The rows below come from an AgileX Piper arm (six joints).
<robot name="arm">
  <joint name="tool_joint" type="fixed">
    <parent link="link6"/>
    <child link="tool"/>
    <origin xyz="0 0 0" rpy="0 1.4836 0"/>
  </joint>
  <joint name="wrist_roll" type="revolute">
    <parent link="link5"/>
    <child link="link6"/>
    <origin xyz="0.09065 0 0.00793" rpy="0 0 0"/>
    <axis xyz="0.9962 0 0.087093"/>
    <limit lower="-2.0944" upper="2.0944"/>
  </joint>
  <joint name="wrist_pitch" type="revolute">
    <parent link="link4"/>
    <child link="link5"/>
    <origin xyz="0 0 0" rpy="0 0 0"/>
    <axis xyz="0 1 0"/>
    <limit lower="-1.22" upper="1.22"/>
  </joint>
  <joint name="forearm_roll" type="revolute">
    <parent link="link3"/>
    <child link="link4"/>
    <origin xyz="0.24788 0 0.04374" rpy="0 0 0"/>
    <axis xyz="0.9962 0 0.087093"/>
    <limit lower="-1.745" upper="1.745"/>
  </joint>
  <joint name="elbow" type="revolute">
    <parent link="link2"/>
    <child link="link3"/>
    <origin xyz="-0.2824 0 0.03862" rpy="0 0 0"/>
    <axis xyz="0 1 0"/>
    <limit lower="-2.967" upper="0"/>
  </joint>
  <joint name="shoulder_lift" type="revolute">
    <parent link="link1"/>
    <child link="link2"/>
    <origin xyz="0 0 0" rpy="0 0 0"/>
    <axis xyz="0 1 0"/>
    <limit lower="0" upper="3.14"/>
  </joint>
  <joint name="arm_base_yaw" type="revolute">
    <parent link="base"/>
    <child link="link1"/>
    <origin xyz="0 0 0.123" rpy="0 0 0"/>
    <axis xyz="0 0 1"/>
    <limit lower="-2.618" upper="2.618"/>
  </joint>
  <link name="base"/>
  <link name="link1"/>
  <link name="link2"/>
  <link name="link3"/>
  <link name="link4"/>
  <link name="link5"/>
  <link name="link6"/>
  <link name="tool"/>
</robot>
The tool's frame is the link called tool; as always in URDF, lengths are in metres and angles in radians.
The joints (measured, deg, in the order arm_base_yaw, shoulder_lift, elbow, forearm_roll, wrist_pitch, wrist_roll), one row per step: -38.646, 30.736, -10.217, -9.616, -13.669, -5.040; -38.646, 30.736, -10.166, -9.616, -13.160, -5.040; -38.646, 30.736, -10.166, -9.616, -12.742, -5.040; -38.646, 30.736, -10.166, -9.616, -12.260, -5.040; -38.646, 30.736, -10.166, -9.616, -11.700, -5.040; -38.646, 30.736, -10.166, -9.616, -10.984, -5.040; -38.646, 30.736, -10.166, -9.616, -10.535, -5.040; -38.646, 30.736, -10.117, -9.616, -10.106, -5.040; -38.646, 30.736, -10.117, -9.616, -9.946, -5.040; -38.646, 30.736, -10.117, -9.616, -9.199, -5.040; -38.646, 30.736, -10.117, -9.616, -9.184, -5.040; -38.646, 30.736, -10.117, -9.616, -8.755, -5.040; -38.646, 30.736, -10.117, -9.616, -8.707, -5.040; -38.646, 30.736, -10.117, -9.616, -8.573, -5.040; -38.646, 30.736, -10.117, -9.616, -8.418, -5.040; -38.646, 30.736, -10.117, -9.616, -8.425, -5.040; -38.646, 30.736, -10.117, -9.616, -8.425, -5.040; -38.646, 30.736, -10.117, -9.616, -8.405, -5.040; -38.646, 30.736, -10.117, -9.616, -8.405, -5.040; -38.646, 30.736, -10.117, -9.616, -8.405, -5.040
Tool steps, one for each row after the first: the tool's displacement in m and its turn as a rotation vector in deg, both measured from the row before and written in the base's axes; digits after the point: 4 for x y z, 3 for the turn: -0.0001, -0.0001, -0.0011, 0.327, 0.446, -0.082; -0.0001, -0.0001, -0.0007, 0.243, 0.334, -0.067; -0.0001, -0.0001, -0.0008, 0.280, 0.385, -0.078; -0.0001, -0.0001, -0.0009, 0.325, 0.447, -0.090; -0.0002, -0.0001, -0.0011, 0.416, 0.571, -0.115; -0.0001, -0.0001, -0.0007, 0.261, 0.358, -0.072; -0.0002, 0.0000, -0.0010, 0.280, 0.381, -0.069; 0.0000, 0.0000, -0.0002, 0.093, 0.128, -0.026; -0.0002, -0.0001, -0.0012, 0.434, 0.596, -0.120; 0.0000, 0.0000, 0.0000, 0.009, 0.012, -0.002; -0.0001, 0.0000, -0.0007, 0.249, 0.342, -0.069; 0.0000, 0.0000, -0.0001, 0.028, 0.038, -0.008; 0.0000, 0.0000, -0.0002, 0.078, 0.107, -0.022; 0.0000, 0.0000, -0.0002, 0.090, 0.124, -0.025; 0.0000, 0.0000, 0.0000, -0.004, -0.006, 0.001; 0.0000, 0.0000, 0.0000, 0.000, 0.000, 0.000; 0.0000, 0.0000, 0.0000, 0.012, 0.016, -0.003; 0.0000, 0.0000, 0.0000, 0.000, 0.000, 0.000; 0.0000, 0.0000, 0.0000, 0.000, 0.000, 0.000
